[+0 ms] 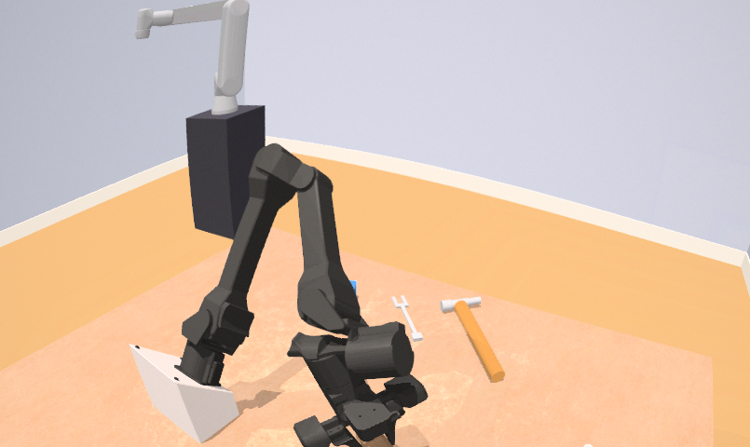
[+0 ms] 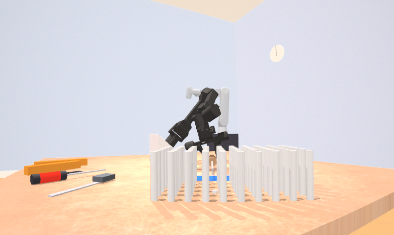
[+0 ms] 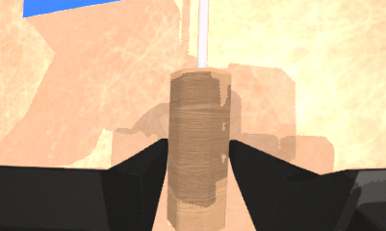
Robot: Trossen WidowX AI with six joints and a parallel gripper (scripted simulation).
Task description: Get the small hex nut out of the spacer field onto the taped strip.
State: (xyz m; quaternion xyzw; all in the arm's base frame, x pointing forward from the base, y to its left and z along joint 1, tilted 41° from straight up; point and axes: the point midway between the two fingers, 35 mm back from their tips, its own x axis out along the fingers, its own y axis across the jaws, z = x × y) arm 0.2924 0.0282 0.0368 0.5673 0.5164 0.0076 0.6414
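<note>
Now: gripper tip 15 cm short of the blue taped strip, 8 cm to the left of it and 4 cm above it. Round my gripper tip: wooden-handled tool 8 cm ahead, 7 cm to the right; pale hex nut 27 cm ahead, 21 cm to the right, 3 cm below; forked tool 12 cm behind, 41 cm to the left, 3 cm below.
</note>
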